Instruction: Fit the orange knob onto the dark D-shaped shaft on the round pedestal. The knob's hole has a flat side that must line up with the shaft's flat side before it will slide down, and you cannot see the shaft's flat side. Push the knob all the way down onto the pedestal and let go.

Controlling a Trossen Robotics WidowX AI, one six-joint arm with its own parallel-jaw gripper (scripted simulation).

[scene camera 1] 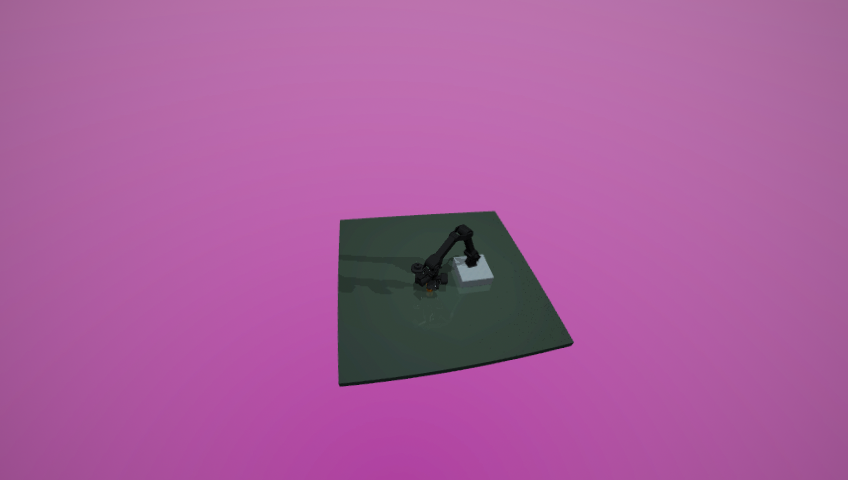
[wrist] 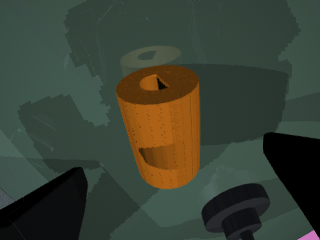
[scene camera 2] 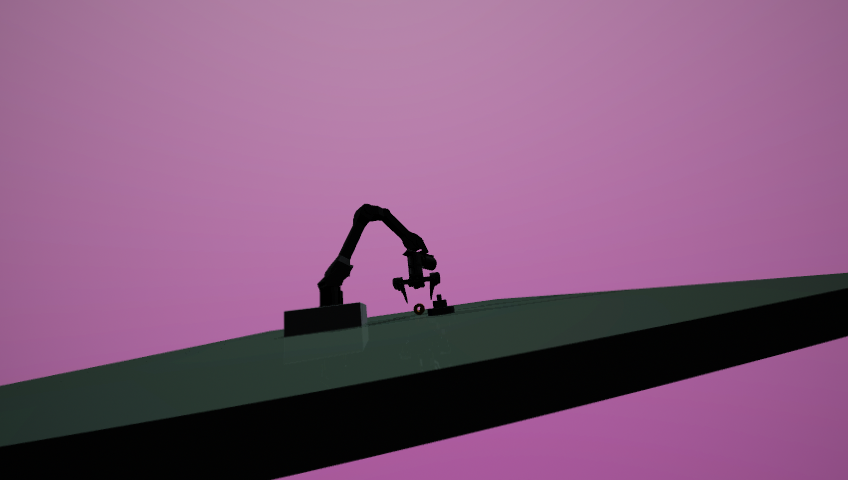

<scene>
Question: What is my gripper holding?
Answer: Nothing.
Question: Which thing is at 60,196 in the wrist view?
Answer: My gripper.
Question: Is my gripper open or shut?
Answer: Open.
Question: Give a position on an orange knob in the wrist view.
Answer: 160,106
</scene>
